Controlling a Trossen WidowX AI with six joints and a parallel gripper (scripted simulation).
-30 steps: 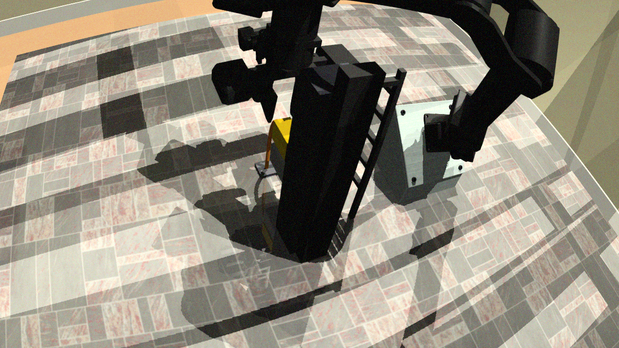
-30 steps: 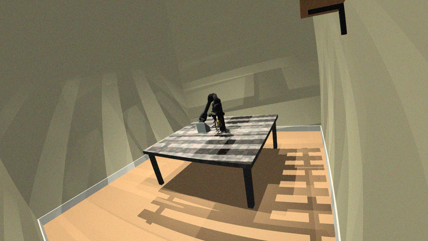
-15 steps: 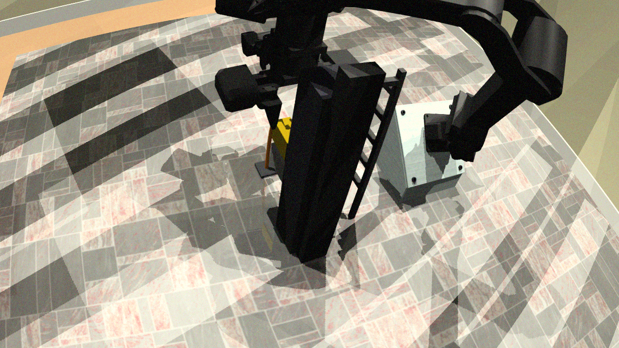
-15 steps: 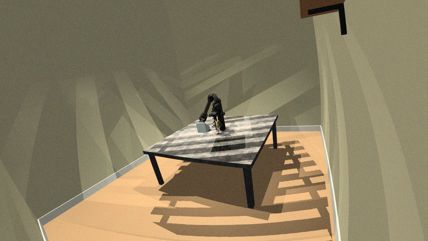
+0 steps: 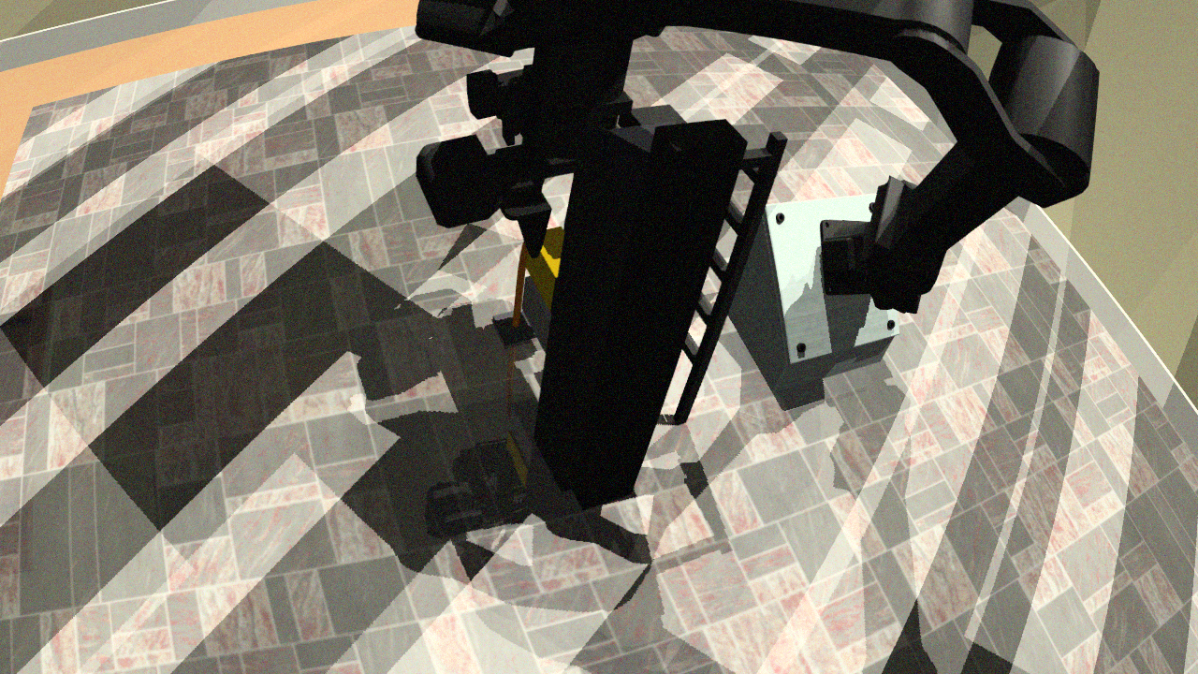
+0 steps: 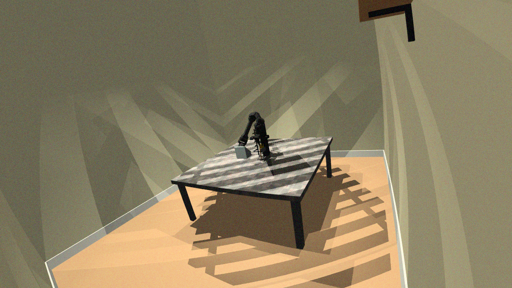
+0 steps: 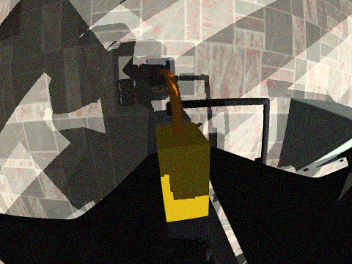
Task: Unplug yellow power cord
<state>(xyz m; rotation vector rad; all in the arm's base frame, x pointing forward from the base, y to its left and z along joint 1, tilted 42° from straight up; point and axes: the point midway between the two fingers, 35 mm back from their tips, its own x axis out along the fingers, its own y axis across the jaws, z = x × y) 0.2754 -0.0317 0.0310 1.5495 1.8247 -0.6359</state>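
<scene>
Right now my gripper tip is 1 cm past the yellow plug and 3 cm to the right of it. Round my gripper tip: dark plate (1 cm ahead, 4 cm to the right, 13 cm below).
</scene>
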